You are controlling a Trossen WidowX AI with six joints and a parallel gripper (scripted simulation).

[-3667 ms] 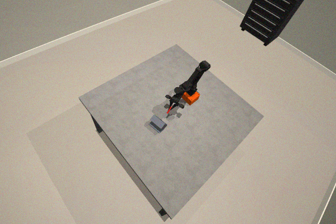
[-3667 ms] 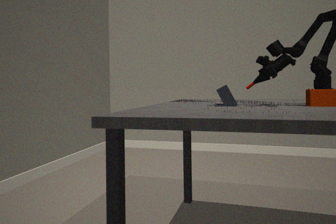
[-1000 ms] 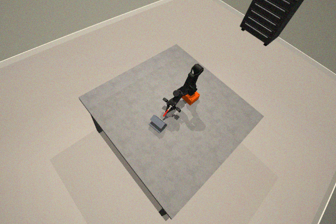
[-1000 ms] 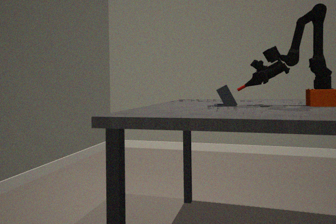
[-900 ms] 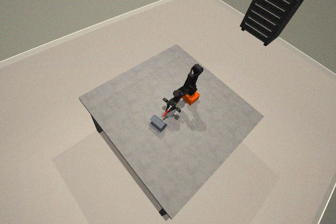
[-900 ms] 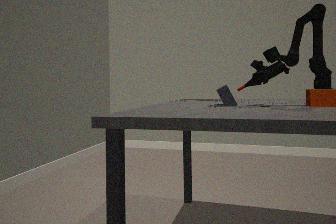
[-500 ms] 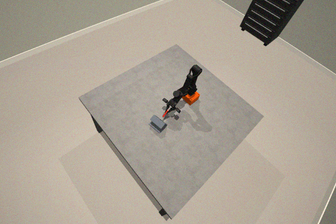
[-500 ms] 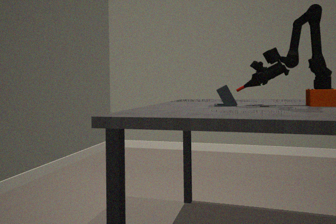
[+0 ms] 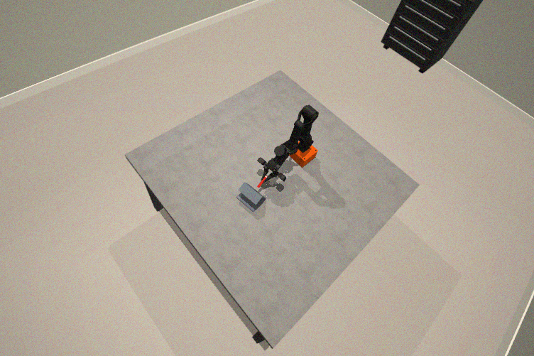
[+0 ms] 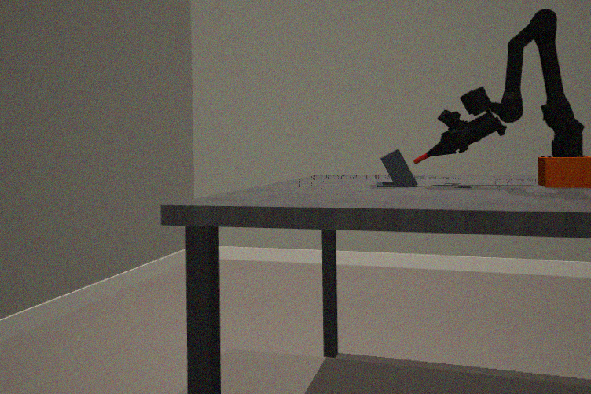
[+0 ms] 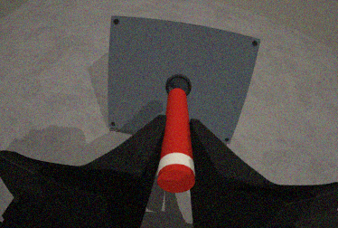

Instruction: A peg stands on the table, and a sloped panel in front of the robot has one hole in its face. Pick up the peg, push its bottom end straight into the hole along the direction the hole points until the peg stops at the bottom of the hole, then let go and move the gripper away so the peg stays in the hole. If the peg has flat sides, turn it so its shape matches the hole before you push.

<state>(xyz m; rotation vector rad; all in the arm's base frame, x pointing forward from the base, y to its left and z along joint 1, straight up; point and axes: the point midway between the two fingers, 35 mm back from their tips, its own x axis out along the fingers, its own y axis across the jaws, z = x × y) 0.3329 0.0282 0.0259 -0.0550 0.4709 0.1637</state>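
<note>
Right now the grey-blue sloped panel is 8 cm ahead of my gripper tip, 4 cm below it and 1 cm to the left of it. Also, from my gripper tip: round red peg (2 cm behind, 1 cm above).
</note>
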